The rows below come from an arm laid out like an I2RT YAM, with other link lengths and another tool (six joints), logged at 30 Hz.
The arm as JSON. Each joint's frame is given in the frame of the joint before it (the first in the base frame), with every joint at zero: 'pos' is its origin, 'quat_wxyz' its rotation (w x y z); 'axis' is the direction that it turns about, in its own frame. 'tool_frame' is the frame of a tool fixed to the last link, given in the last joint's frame.
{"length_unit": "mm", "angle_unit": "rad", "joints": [
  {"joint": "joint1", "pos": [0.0, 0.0, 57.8], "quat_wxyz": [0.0, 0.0, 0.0, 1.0], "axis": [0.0, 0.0, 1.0]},
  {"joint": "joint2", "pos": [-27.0, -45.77, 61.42], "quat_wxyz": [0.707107, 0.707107, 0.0, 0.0], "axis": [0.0, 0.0, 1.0]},
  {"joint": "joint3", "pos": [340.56, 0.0, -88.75], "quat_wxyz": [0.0, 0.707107, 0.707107, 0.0], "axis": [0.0, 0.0, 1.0]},
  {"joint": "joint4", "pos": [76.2, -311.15, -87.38], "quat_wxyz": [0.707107, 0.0, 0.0, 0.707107], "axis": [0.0, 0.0, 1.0]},
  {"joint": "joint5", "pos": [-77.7, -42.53, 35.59], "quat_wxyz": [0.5, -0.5, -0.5, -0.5], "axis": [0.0, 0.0, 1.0]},
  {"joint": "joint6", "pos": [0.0, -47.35, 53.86], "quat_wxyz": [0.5, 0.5, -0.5, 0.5], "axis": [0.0, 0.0, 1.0]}
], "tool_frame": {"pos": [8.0, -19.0, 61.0], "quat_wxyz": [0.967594, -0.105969, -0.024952, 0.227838]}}
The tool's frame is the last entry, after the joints.
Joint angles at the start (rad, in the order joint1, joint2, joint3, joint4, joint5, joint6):
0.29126 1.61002 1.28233 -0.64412 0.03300 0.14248
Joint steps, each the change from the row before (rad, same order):
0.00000 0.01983 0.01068 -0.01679 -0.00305 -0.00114
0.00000 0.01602 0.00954 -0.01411 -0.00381 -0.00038
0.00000 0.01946 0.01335 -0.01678 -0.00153 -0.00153
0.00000 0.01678 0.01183 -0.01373 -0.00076 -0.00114
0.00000 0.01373 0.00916 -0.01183 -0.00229 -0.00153
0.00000 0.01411 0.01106 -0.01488 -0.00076 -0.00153
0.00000 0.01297 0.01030 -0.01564 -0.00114 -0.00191
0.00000 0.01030 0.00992 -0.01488 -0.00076 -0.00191
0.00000 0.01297 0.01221 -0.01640 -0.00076 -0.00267
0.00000 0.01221 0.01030 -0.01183 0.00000 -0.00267
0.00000 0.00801 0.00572 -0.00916 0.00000 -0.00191
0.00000 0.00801 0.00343 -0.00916 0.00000 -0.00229
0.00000 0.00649 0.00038 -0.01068 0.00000 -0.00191
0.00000 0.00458 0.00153 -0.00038 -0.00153 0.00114
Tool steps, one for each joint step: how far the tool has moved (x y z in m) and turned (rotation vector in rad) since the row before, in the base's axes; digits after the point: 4 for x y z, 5 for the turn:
0.0020 0.0009 -0.0055 -0.00563 0.02543 0.00264
0.0016 0.0009 -0.0042 -0.00302 0.02060 0.00235
0.0024 0.0009 -0.0043 -0.00608 0.02211 0.00210
0.0022 0.0007 -0.0035 -0.00528 0.01795 0.00137
0.0015 0.0007 -0.0032 -0.00350 0.01611 0.00244
0.0015 0.0005 -0.0028 -0.00520 0.01719 0.00171
0.0010 0.0004 -0.0027 -0.00512 0.01762 0.00222
0.0007 0.0003 -0.0016 -0.00453 0.01461 0.00205
0.0013 0.0004 -0.0020 -0.00536 0.01636 0.00274
0.0015 0.0004 -0.0021 -0.00500 0.01290 0.00244
0.0005 0.0001 -0.0018 -0.00402 0.01078 0.00175
0.0001 0.0000 -0.0027 -0.00480 0.01295 0.00211
-0.0011 -0.0003 -0.0032 -0.00551 0.01591 0.00177
0.0007 0.0004 -0.0015 0.00078 0.00379 -0.00051

